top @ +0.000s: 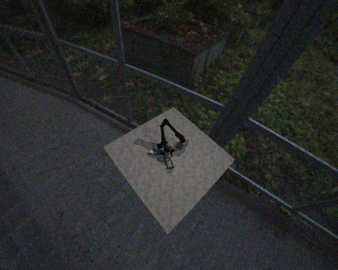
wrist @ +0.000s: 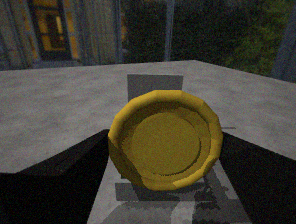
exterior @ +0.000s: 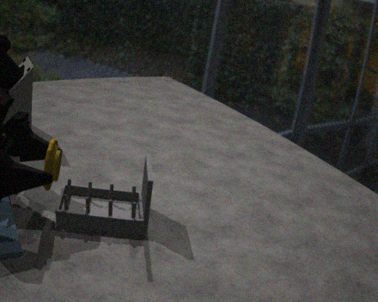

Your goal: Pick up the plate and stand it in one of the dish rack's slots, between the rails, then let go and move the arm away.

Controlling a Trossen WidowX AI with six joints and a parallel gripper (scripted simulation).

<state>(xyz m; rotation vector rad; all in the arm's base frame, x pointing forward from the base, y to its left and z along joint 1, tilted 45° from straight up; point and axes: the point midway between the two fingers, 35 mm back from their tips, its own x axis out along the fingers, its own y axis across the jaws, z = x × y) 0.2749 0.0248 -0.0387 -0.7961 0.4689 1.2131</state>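
Right now my gripper tip is 6 cm to the right of the grey dish rack, 4 cm above it and 2 cm short of it. Round my gripper tip: yellow plate: 1 cm to the right; then light blue mat: 14 cm to the right, 6 cm below, 3 cm ahead; then blue spoon: 19 cm to the right, 8 cm behind, 6 cm below.
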